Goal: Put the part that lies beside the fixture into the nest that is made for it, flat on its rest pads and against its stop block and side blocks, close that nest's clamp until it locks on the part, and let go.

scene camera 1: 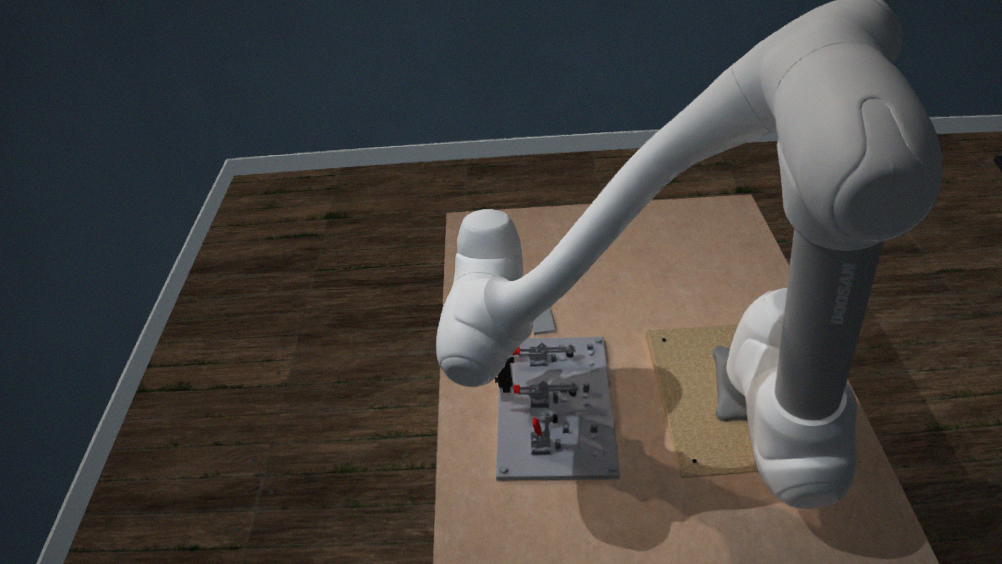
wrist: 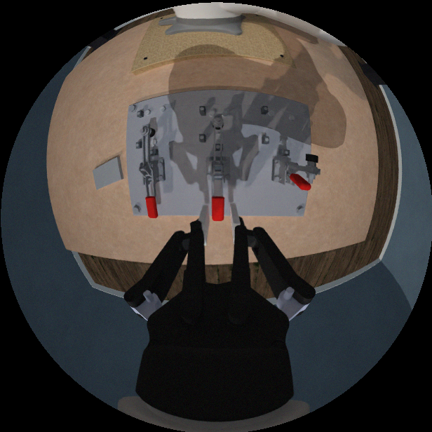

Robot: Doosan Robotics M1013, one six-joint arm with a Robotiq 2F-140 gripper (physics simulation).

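Frame: origin at the arm's base, x ahead, y left, z up, level; centimetres.
Where they show: gripper, fingertip midpoint: [scene camera 1: 507, 391].
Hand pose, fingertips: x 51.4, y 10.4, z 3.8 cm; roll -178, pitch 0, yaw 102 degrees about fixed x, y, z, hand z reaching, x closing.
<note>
After its pixels a point has its place.
The part, a flat grey plate [scene camera 1: 544, 322] @(y -13.5, x 46.8, z -0.4 cm) [wrist: 108, 172], lies on the table beside the fixture [scene camera 1: 515, 455] @(y 22.6, x 48.0, z 0.1 cm) [wrist: 260, 205]. The fixture carries three toggle clamps. The middle clamp's red handle [scene camera 1: 516, 388] @(y 10.0, x 49.6, z 4.8 cm) [wrist: 218, 208] and the red handle of the clamp nearest the part [scene camera 1: 516, 351] @(y -0.5, x 51.2, z 3.8 cm) [wrist: 151, 207] lie level, pointing to the fixture's edge. The third clamp's red handle [scene camera 1: 537, 425] @(y 20.7, x 43.8, z 8.6 cm) [wrist: 300, 182] is raised, with its arm swung up. My gripper [scene camera 1: 509, 385] @(y 10.3, x 51.4, z 3.8 cm) [wrist: 219, 212] is partly open and holds nothing. In the wrist view its fingertips stand either side of the middle handle, with gaps; contact does not show.
Small stop and side blocks [scene camera 1: 593, 428] @(y 15.5, x 33.5, z 1.7 cm) [wrist: 265, 110] stand on the fixture. The robot's base stands on a yellowish board [scene camera 1: 673, 434] @(y 13.3, x 17.6, z -0.6 cm) [wrist: 150, 47] beyond the fixture. The arm and its shadow cover parts of the fixture. The wooden table [scene camera 1: 490, 518] @(y 35.5, x 50.7, z -1.3 cm) [wrist: 80, 210] surrounds the fixture.
</note>
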